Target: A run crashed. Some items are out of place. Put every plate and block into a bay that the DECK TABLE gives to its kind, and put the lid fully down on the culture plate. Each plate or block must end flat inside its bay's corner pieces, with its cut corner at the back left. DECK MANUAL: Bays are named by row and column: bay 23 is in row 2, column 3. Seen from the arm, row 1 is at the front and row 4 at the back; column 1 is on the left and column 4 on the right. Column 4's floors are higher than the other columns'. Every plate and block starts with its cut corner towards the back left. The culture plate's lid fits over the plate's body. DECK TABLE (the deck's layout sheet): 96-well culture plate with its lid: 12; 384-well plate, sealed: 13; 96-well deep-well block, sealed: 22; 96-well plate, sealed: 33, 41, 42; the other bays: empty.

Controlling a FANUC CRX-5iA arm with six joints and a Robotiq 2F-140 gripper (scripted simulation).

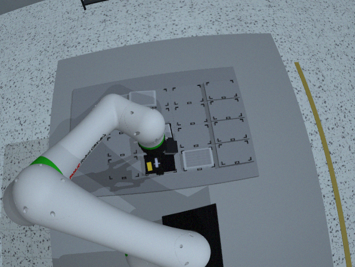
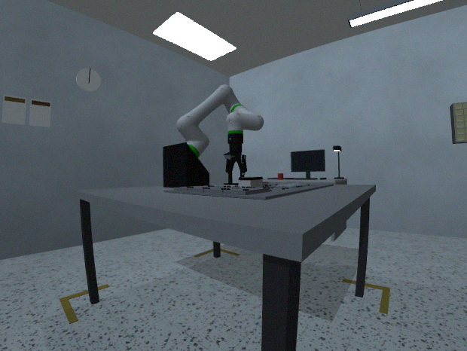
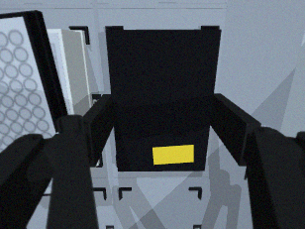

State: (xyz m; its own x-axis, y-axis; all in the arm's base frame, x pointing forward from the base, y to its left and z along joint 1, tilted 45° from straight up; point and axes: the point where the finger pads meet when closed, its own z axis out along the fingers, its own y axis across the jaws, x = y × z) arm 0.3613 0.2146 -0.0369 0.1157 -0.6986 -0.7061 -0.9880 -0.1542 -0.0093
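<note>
My hand is 2 cm above the black lid. Round my hand: culture plate: 3 cm below; deep-well block: 11 cm ahead, 1 cm to the left, 2 cm below; dark-sided plate: 11 cm ahead, 1 cm to the left, 1 cm above.
</note>
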